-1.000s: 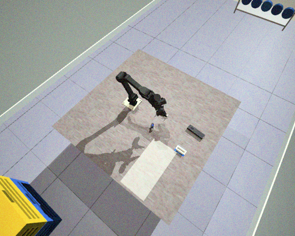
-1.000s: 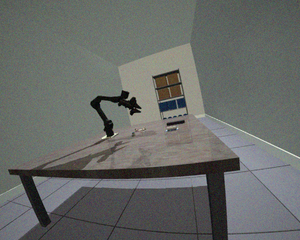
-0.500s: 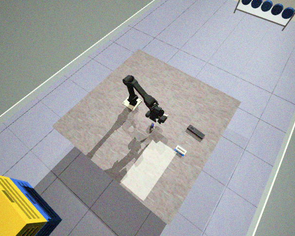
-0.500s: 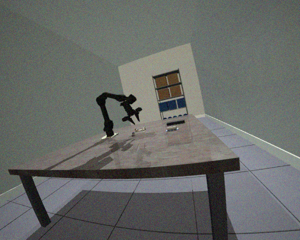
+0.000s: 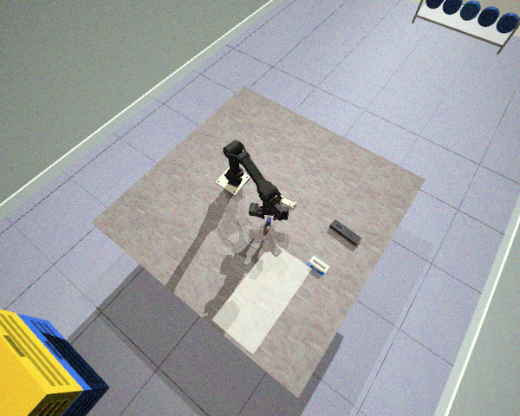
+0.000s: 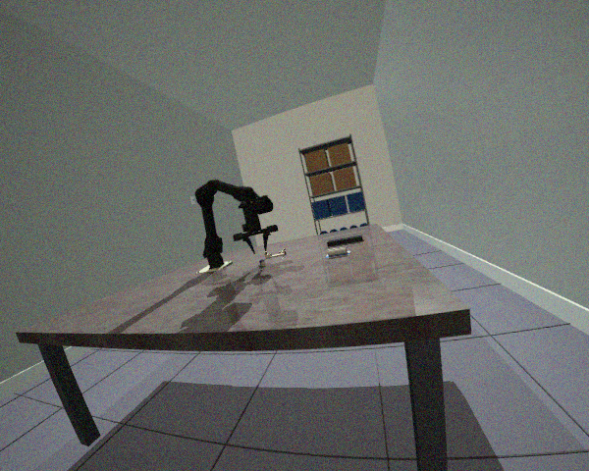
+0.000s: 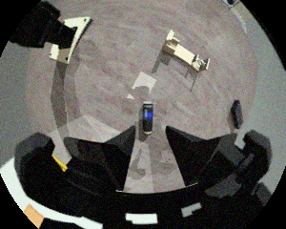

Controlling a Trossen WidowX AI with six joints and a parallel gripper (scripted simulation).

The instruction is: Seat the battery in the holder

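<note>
Now: the battery 40 mm below my gripper tip. From my gripper tip the other things lie so: black remote 370 mm ahead, 130 mm to the left, 40 mm below.
</note>
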